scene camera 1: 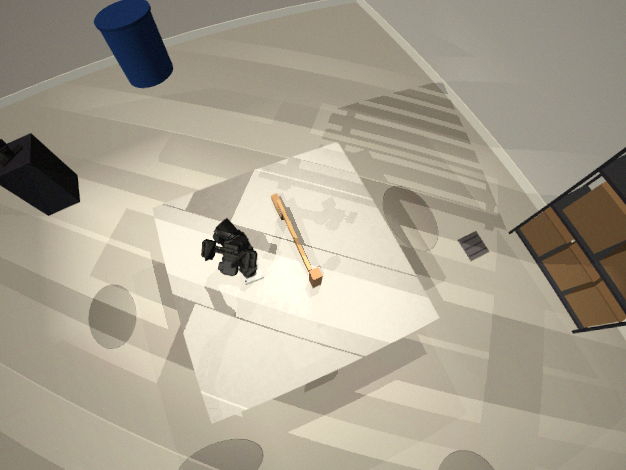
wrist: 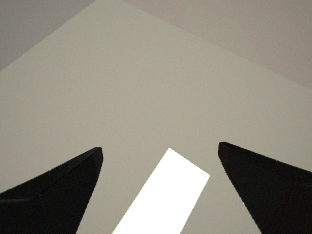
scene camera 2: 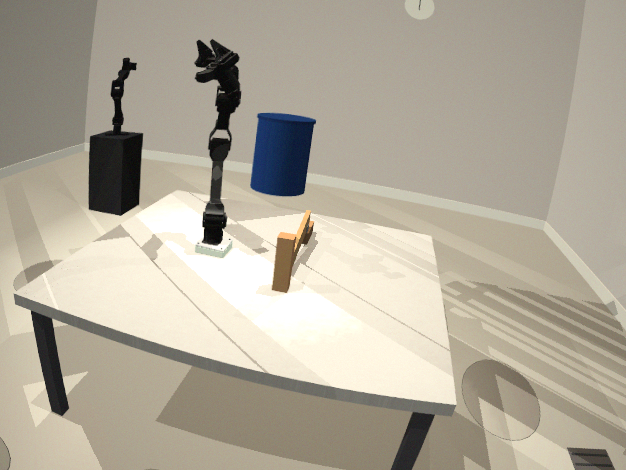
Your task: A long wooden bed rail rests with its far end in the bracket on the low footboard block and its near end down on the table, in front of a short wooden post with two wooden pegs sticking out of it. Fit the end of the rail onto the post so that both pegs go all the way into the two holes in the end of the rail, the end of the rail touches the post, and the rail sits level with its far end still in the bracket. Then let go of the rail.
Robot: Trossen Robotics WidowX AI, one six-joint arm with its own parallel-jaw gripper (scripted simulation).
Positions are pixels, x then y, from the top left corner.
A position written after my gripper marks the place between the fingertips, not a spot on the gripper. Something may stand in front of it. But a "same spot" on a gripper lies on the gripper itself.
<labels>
My gripper shows in scene camera 1 (pixel 217 263), in the wrist view and in scene camera 2. One and the same spot on my gripper: (wrist: pixel 63 192) is (scene camera 2: pixel 201 51).
</labels>
